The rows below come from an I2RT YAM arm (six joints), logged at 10 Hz.
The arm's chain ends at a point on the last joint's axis. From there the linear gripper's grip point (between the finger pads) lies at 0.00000 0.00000 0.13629 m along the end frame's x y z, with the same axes.
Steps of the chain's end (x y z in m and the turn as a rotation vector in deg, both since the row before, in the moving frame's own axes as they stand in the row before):
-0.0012, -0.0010, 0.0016, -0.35, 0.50, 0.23
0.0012, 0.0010, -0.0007, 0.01, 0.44, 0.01
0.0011, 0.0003, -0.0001, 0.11, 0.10, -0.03
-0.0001, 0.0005, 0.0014, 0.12, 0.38, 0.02
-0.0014, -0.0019, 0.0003, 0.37, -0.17, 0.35
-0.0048, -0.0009, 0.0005, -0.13, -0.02, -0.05
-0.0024, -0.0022, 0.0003, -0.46, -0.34, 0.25
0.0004, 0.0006, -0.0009, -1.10, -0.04, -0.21
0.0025, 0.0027, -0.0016, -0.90, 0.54, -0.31
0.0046, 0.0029, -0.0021, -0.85, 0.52, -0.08
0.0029, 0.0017, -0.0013, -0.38, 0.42, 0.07
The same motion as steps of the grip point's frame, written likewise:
0.0000, -0.0002, 0.0016, -0.35, 0.50, 0.23
0.0022, 0.0010, -0.0007, 0.01, 0.44, 0.01
0.0013, 0.0000, -0.0001, 0.11, 0.10, -0.03
0.0008, 0.0002, 0.0014, 0.12, 0.38, 0.02
-0.0018, -0.0028, 0.0003, 0.37, -0.17, 0.35
-0.0048, -0.0006, 0.0005, -0.13, -0.02, -0.05
-0.0032, -0.0011, 0.0003, -0.46, -0.34, 0.25
0.0003, 0.0032, -0.0009, -1.10, -0.04, -0.21
0.0038, 0.0048, -0.0016, -0.90, 0.54, -0.31
0.0058, 0.0049, -0.0021, -0.85, 0.52, -0.08
0.0039, 0.0026, -0.0013, -0.38, 0.42, 0.07

